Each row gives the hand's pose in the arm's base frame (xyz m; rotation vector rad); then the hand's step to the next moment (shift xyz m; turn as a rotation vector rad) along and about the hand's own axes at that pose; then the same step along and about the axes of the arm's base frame.
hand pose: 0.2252 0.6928 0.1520 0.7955 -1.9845 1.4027
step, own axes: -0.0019 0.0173 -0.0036 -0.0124 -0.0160 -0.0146
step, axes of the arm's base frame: -0.0112 0.0084 -0.0109 0.0218 0.0113 0.0047
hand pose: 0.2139 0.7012 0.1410 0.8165 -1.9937 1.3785
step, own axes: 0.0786 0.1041 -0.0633 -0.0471 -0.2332 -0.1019
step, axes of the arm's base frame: -0.1221 0.0766 0.0158 0.2179 0.0386 0.1343
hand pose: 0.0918 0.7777 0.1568 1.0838 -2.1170 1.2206
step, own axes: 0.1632 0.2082 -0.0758 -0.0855 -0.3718 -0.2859
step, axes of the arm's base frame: -0.2637 0.0615 0.0489 0.3543 0.1728 0.2682
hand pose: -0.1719 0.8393 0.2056 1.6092 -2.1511 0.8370
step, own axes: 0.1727 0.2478 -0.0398 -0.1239 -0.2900 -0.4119
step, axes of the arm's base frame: -0.2916 -0.0582 0.0665 0.2780 0.2964 0.3225
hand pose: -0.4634 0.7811 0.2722 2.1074 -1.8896 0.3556
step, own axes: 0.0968 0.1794 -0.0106 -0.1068 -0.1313 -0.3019
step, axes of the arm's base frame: -0.1675 -0.1032 0.0543 0.1212 0.2239 0.2344
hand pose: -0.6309 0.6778 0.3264 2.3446 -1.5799 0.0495
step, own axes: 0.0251 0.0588 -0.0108 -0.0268 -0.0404 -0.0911
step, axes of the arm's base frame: -0.0421 -0.0397 0.0292 0.0394 0.0630 0.0716
